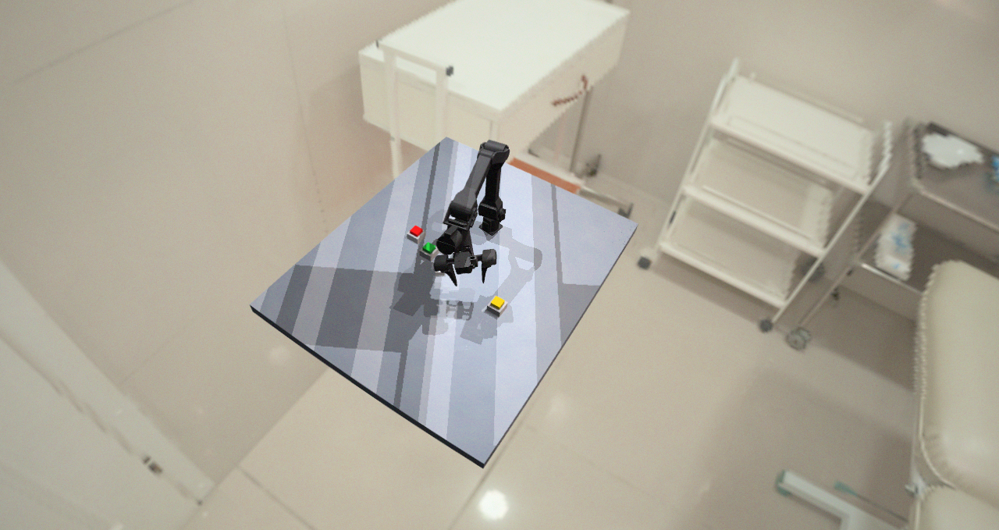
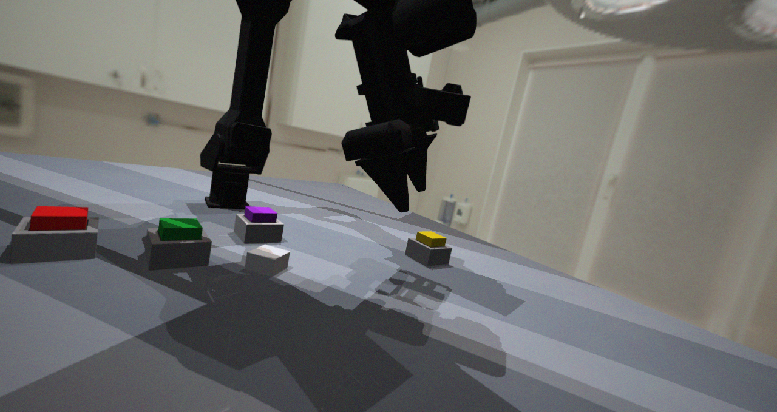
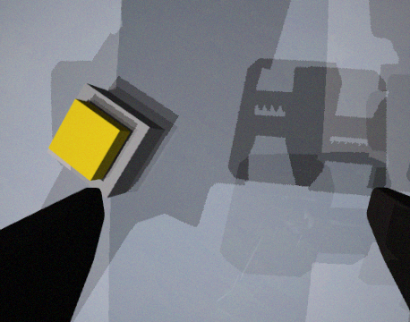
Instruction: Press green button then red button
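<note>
The green button is 70 mm behind my gripper tip, 240 mm to the right of it and 60 mm below it. From my gripper tip the other things lie so: purple button 140 mm behind, 140 mm to the right, 60 mm below; yellow button 40 mm behind, 80 mm to the left, 60 mm below; white block 30 mm behind, 160 mm to the right, 90 mm below.
</note>
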